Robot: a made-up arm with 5 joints.
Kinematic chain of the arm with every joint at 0, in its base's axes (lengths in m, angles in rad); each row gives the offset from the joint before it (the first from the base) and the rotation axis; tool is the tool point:
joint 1: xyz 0 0 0.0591 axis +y
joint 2: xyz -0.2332 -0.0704 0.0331 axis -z
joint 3: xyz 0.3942 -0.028 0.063 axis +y
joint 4: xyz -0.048 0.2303 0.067 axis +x
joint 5: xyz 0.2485 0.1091 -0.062 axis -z
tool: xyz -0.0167 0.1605 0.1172
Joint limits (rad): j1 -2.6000..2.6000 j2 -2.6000..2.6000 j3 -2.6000..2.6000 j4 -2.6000..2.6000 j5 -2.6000..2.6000
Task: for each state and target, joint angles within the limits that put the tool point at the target. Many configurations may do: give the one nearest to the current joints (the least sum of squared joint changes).
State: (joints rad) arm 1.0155 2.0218 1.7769 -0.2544 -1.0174
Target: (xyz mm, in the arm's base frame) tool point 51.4 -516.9 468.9
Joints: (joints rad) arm 1.5523 2.6000 1.8337 -1.1702 -1.5242
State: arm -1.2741 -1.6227 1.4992 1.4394 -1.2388
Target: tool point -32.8 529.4 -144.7
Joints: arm -1.4869 -1.2808 1.7724 1.5843 -1.3094
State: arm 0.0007 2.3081 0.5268 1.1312 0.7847
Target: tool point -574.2 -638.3 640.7
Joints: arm 0.3240 2.5741 0.1579 1.3132 0.6373
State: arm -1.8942 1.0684 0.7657 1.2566 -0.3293
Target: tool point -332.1 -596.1 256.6
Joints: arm -1.9166 1.0863 0.7509 1.2681 -0.3418
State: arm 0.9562 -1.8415 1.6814 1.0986 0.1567
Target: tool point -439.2 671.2 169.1
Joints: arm 0.5568 -1.4892 1.6002 1.1652 0.2565
